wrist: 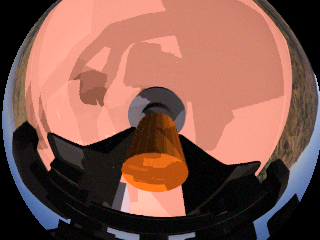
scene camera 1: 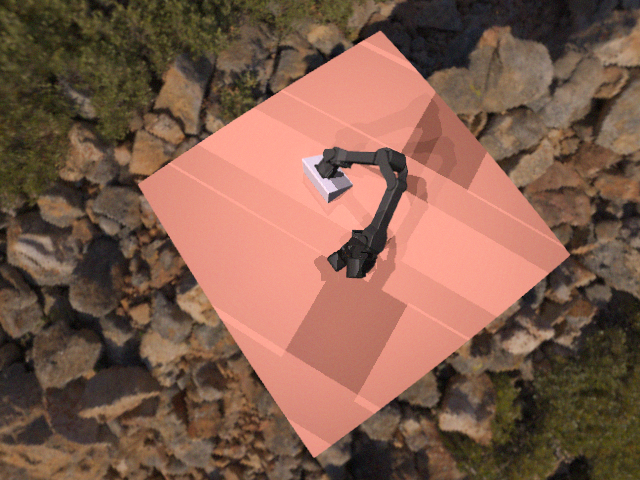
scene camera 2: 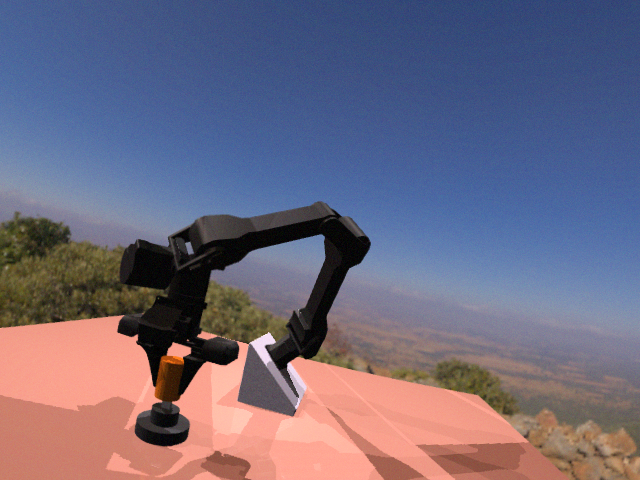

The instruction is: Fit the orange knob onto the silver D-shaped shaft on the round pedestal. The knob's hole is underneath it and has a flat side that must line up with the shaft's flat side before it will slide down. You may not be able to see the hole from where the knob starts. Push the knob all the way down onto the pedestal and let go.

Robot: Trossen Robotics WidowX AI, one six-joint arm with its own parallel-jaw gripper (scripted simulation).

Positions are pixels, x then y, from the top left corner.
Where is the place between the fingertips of my gripper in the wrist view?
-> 156,134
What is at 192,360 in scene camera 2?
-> My gripper.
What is my gripper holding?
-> An orange knob.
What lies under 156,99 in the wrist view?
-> A round black pedestal.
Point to a round black pedestal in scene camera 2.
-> At 162,425
